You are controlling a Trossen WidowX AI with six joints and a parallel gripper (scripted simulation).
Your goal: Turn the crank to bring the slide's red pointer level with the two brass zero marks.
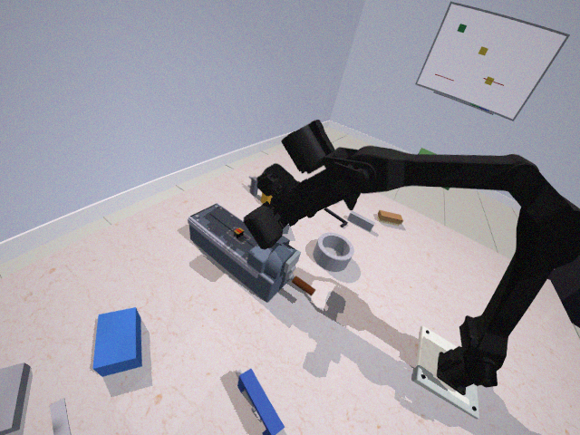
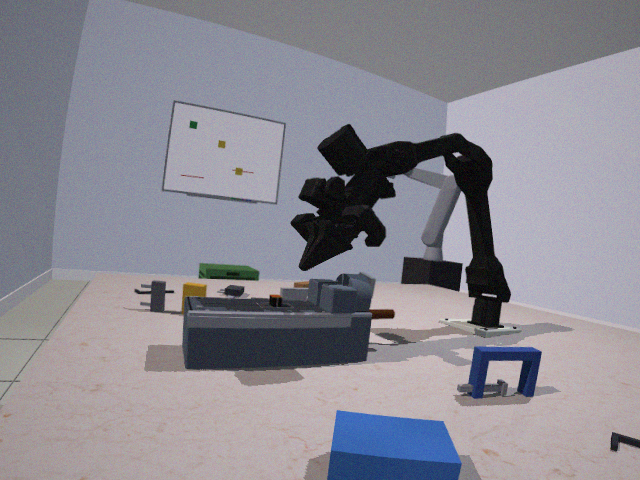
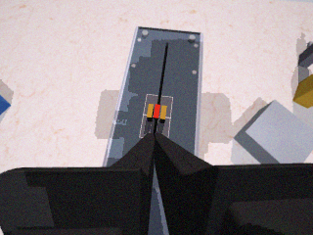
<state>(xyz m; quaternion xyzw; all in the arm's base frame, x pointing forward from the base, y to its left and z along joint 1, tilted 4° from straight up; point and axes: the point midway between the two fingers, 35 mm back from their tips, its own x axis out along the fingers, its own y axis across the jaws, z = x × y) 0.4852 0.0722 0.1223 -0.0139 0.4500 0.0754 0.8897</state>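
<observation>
Now: the red pointer 4 cm ahead of my gripper tip and 5 cm below it. From my gripper tip the other things lie so: brown crank handle: 15 cm behind, 7 cm below; yellow block: 13 cm ahead, 23 cm to the right, 10 cm below; grey block: 5 cm ahead, 16 cm to the right, 11 cm below.
</observation>
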